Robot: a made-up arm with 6 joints.
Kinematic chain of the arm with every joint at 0, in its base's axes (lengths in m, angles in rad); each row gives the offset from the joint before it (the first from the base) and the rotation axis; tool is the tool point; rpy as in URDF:
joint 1: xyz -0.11 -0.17 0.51 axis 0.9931 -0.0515 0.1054
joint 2: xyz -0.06 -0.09 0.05 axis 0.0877 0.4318 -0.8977
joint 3: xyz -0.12 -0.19 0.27 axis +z
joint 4: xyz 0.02 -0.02 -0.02 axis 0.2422 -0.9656 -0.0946
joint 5: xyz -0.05 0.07 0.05 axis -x
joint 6: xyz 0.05 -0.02 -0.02 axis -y
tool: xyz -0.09 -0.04 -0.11 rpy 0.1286 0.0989 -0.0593
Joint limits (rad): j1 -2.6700..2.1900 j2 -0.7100..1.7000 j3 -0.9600..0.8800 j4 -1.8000..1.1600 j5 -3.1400..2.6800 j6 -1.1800..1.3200
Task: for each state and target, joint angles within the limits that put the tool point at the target. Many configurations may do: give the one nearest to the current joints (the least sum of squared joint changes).
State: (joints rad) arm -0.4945 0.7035 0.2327 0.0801 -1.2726 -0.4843
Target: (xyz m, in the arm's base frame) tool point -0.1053 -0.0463 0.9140
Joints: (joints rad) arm -0.3652 1.5124 0.1824 -0.2079 -1.9385 -0.2233
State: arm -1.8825 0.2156 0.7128 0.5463 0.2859 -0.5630
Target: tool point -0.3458 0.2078 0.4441
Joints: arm -2.3175 0.6304 0.5054 0.7085 0.1132 -0.6025
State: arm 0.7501 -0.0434 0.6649 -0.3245 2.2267 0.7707
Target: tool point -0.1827 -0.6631 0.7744
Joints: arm 0.5415 0.0335 0.3500 -0.2665 2.1757 0.8235
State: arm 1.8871 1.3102 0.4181 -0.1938 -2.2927 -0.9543
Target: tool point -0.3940 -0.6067 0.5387
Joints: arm 1.1736 0.8509 0.7951 0.0095 -2.2680 -0.9049
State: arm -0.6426 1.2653 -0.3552 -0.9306 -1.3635 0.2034
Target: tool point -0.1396 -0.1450 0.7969
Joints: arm -0.3688 1.1905 -0.5031 -0.8081 -1.2647 0.4598
